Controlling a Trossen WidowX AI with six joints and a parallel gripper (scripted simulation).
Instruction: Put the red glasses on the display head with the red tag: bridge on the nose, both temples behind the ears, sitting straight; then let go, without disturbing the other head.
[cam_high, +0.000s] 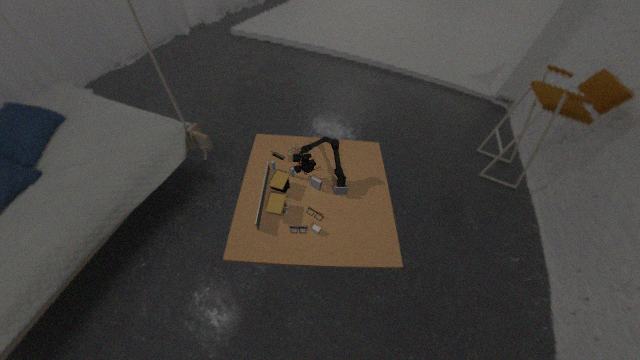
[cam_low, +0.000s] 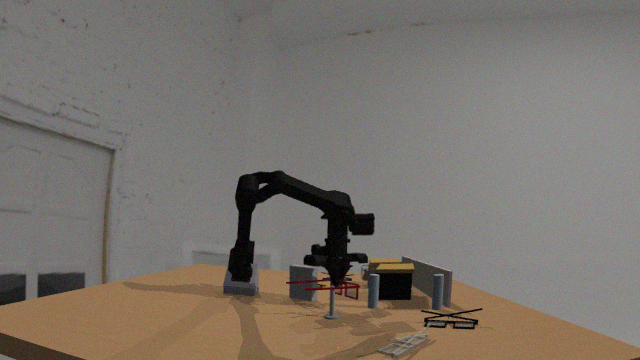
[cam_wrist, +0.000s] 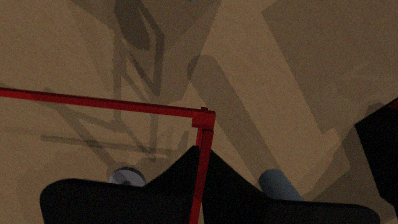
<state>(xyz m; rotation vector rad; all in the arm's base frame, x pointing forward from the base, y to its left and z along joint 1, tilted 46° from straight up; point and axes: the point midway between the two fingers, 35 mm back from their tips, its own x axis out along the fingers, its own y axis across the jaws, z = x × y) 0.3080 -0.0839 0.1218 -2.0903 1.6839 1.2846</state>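
The grey block lies 11 cm to the left of my gripper tip and 10 cm behind it. Round my gripper tip: thin grey stand 10 cm to the right, 4 cm below, 2 cm behind; small white block 52 cm to the left, 9 cm behind, 3 cm below; low wall 34 cm ahead, 23 cm to the left, 1 cm below.
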